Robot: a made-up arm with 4 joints.
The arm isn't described. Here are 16 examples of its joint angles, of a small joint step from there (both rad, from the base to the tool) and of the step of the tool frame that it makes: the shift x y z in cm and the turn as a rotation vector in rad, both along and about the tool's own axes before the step.
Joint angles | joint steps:
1: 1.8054 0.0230 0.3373 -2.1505 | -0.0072 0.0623 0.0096 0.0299
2: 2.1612 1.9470 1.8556 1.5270 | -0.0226 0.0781 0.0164 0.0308
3: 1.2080 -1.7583 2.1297 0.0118 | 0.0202 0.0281 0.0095 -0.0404
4: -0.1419 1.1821 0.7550 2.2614 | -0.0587 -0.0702 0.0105 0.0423
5: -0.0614 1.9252 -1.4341 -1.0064 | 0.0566 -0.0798 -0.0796 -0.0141
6: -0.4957 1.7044 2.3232 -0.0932 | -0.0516 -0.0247 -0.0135 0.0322
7: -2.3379 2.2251 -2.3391 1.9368 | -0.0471 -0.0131 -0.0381 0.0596
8: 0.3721 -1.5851 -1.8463 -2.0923 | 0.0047 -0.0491 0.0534 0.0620
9: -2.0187 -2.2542 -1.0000 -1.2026 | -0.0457 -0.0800 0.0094 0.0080
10: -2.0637 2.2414 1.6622 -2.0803 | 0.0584 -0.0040 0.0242 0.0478
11: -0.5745 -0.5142 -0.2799 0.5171 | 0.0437 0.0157 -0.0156 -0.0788
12: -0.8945 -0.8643 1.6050 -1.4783 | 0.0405 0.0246 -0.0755 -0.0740
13: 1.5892 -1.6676 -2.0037 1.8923 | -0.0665 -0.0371 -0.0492 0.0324
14: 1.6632 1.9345 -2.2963 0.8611 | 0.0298 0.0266 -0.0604 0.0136
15: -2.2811 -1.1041 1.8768 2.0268 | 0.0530 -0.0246 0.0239 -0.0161
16: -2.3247 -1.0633 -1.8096 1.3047 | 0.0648 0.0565 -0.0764 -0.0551
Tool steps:
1: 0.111 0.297 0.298 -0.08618 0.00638 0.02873
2: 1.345 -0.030 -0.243 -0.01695 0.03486 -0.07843
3: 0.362 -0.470 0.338 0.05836 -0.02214 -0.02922
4: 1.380 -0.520 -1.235 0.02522 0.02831 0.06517
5: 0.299 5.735 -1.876 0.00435 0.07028 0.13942
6: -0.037 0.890 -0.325 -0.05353 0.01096 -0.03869
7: -0.842 -0.101 -0.644 -0.04882 0.01083 -0.02732
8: -0.370 2.937 -0.222 -0.07424 -0.02884 0.06932
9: 0.223 2.531 -0.299 0.06092 0.00475 0.05621
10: -0.558 0.895 0.249 -0.01221 0.01553 -0.01692
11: -0.128 0.078 -1.582 0.07458 0.03908 0.01393
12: 0.712 -0.575 -1.030 0.04723 0.04359 0.02696
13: 1.301 -2.163 2.175 -0.04188 -0.09660 -0.07279
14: -0.199 2.280 1.141 -0.00333 -0.04984 0.07747
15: 0.575 0.798 -0.869 -0.01370 0.05749 0.04548
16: -1.831 2.164 0.232 0.10235 -0.00666 0.04933
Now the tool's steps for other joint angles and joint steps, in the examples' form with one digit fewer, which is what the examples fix.
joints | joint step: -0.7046 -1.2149 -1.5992 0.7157 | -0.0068 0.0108 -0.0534 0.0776
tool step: -0.53 1.78 0.16 -0.0794 -0.0330 0.0510
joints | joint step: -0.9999 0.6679 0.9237 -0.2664 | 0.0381 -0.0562 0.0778 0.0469
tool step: -0.52 -1.56 -0.64 -0.0399 0.0485 -0.0687
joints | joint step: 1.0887 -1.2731 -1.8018 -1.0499 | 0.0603 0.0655 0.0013 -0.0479
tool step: -1.31 -3.88 0.31 0.0819 -0.0230 -0.0799
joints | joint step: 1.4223 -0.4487 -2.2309 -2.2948 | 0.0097 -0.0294 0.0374 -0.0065
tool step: -0.23 1.53 -0.01 -0.0041 -0.0121 0.0492
